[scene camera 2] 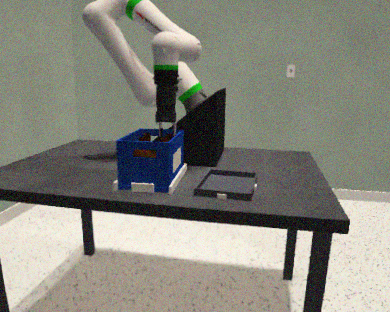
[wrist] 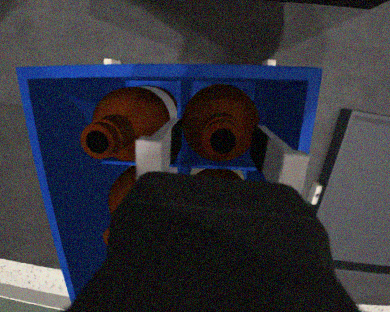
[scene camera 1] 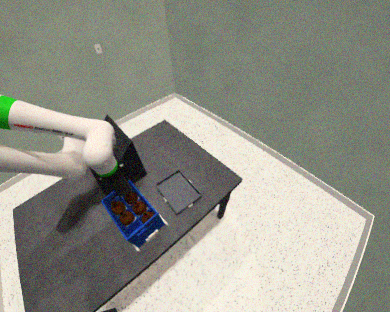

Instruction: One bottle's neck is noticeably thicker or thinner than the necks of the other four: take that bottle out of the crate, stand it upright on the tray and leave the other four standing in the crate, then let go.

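Frame: origin at the arm's base, x back, y right, z up, level; centimetres.
Seen in the pictures: gripper, between the fingertips: (scene camera 2: 167, 136) (wrist: 216, 136) (scene camera 1: 126, 193); arm's base, origin of its link: (scene camera 2: 200, 105).
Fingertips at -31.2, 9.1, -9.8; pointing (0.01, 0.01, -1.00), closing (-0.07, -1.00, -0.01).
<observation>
Pixels of each thing's top centre, then the offset from my fingertips to it, as dx, dy, dz. "spot": a spot on its surface instead. Level surfaces: height alone.
- blue crate, centre of its top: (wrist: 164, 256) (scene camera 2: 152, 134) (scene camera 1: 127, 206) -9.0, +3.7, +2.3
- upright bottle, centre of its top: (wrist: 222, 141) (scene camera 1: 126, 191) -0.1, -0.4, +1.1
- neighbouring bottle, centre of its top: (wrist: 96, 142) (scene camera 1: 112, 202) -0.4, +8.5, +1.1
- dark tray, a spot on its surface: (wrist: 357, 195) (scene camera 2: 219, 184) spot: -11.8, -22.0, -14.7
- dark table, height of its surface: dz -15.3
The blue crate (scene camera 1: 145, 236) (scene camera 2: 142, 171) (wrist: 175, 71) stands on the table and holds brown bottles in its compartments. My gripper (scene camera 2: 167, 133) (wrist: 216, 136) points down into the crate and is open. Its fingers are spread on either side of the mouth of an upright bottle (wrist: 220, 100) in the compartment at the top right of the wrist view, without gripping it. A neighbouring bottle (wrist: 125, 110) stands left of the left finger. Other bottles are partly hidden by the gripper body in the wrist view. The dark tray (scene camera 1: 179, 192) (scene camera 2: 227, 184) (wrist: 357, 195) is empty.
The tray lies to the right of the crate on the dark table (scene camera 1: 65, 250) (scene camera 2: 280, 200). A black slanted block (scene camera 1: 131, 159) (scene camera 2: 207, 132) stands behind the crate. White brackets (scene camera 2: 143, 187) sit around the crate's base. The crate's walls and dividers surround the fingers.
</observation>
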